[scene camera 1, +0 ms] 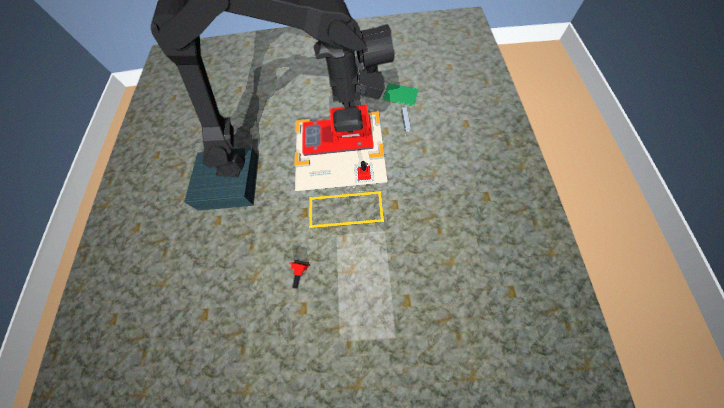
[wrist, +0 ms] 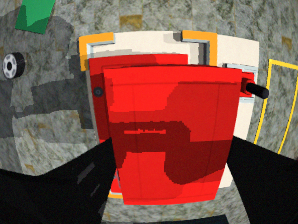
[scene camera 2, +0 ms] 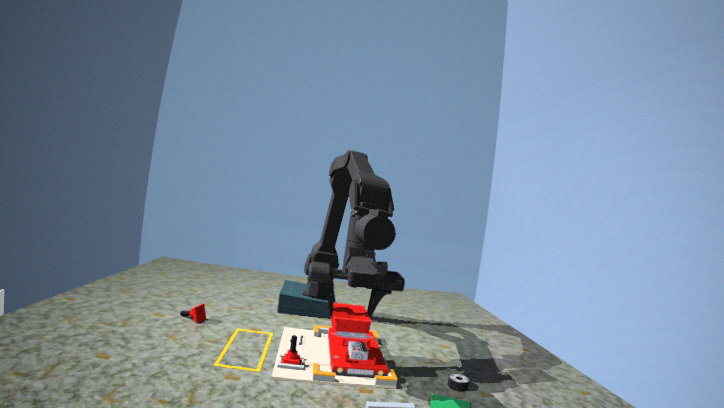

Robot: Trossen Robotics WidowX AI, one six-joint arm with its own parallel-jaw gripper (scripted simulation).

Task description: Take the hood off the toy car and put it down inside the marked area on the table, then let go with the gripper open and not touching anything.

Labels:
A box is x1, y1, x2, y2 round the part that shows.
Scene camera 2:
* my gripper: [308, 240, 403, 317]
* red hood: [331, 303, 371, 332], held by my gripper
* red toy car: [328, 328, 388, 377]

